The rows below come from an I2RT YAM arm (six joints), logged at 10 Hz.
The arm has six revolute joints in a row. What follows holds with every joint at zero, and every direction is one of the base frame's. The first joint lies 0.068 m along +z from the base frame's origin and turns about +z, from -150 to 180 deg. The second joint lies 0.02 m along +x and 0.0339 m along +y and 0.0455 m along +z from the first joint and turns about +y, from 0 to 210 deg. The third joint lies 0.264 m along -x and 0.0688 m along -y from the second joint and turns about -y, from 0 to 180 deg. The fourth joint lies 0.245 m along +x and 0.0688 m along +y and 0.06 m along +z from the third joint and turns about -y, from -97 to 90 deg. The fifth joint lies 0.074 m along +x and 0.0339 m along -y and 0.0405 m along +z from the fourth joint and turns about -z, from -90 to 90 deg. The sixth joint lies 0.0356 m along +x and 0.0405 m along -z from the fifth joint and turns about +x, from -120 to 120 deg. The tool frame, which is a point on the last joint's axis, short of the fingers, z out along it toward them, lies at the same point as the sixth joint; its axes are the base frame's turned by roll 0, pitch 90 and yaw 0 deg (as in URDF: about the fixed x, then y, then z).
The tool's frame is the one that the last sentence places.
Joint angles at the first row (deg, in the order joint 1, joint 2, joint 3, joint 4, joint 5, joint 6):
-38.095, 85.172, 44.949, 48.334, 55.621, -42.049
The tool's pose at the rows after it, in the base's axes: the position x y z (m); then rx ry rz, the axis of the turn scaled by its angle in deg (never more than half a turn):
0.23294, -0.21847, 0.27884, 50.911, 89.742, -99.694
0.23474, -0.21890, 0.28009, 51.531, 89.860, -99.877
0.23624, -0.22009, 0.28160, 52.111, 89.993, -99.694
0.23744, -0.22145, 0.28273, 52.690, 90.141, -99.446
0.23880, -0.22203, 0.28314, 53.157, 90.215, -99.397
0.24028, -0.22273, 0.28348, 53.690, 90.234, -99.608
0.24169, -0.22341, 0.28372, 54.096, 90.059, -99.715
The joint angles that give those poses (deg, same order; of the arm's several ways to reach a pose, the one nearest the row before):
-37.854, 85.079, 45.714, 46.294, 56.113, -40.789
-37.673, 85.318, 46.380, 45.558, 56.830, -40.563
-37.658, 85.504, 47.169, 44.370, 57.159, -39.891
-37.705, 85.688, 47.890, 43.167, 57.388, -39.119
-37.616, 85.929, 48.369, 42.553, 57.775, -38.701
-37.522, 86.272, 48.851, 42.226, 58.349, -38.548
-37.444, 86.635, 49.237, 42.243, 58.748, -38.442

